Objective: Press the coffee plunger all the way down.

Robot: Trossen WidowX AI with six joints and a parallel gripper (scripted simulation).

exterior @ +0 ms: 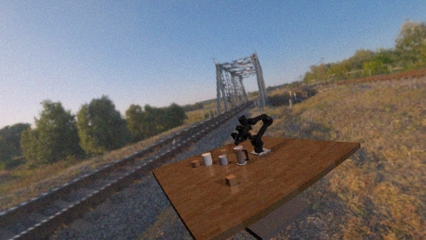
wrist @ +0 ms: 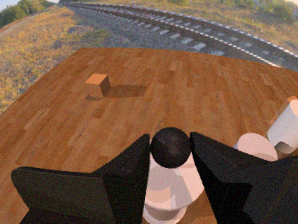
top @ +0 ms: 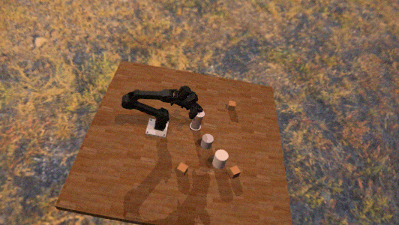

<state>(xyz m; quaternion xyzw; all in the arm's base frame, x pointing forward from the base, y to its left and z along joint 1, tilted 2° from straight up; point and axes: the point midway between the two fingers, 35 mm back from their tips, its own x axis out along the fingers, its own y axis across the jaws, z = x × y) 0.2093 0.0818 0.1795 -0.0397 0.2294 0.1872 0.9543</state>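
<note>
The coffee press is 9 cm below my gripper tip, 2 cm behind it and 1 cm to the left of it.
</note>
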